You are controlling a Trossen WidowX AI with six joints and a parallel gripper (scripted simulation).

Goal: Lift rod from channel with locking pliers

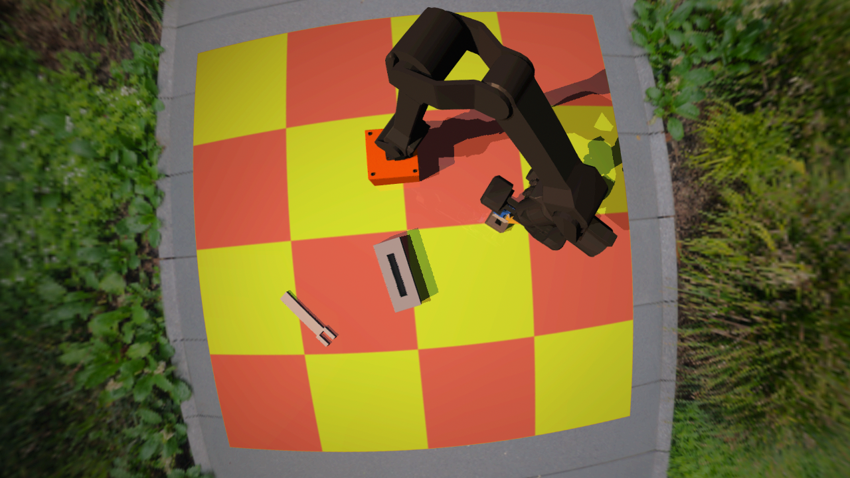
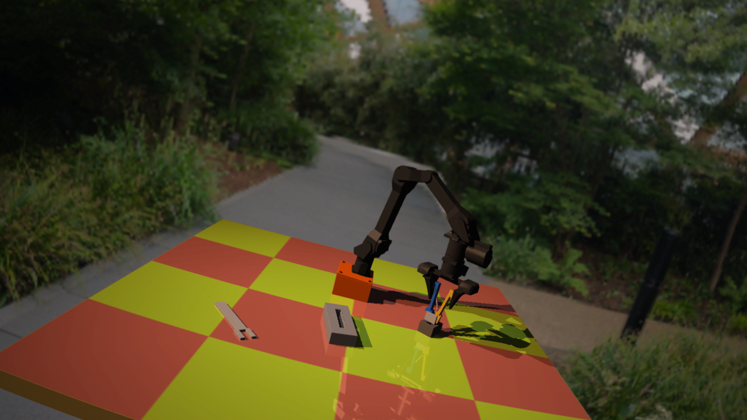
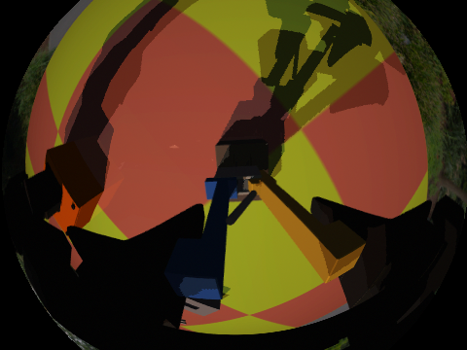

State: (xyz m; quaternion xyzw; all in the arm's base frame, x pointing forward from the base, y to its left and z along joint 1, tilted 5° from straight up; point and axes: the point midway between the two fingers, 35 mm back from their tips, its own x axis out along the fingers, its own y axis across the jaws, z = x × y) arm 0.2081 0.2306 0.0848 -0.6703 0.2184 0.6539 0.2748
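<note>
The yellow handle is 1 cm to the left of my gripper tip and 1 cm ahead of it. The rest, counted from my gripper tip: holster: 9 cm below, 1 cm to the right, 1 cm behind; thin grey rod: 29 cm to the right, 10 cm ahead, 9 cm below; grey channel block: 29 cm to the right, 10 cm ahead, 8 cm below.
</note>
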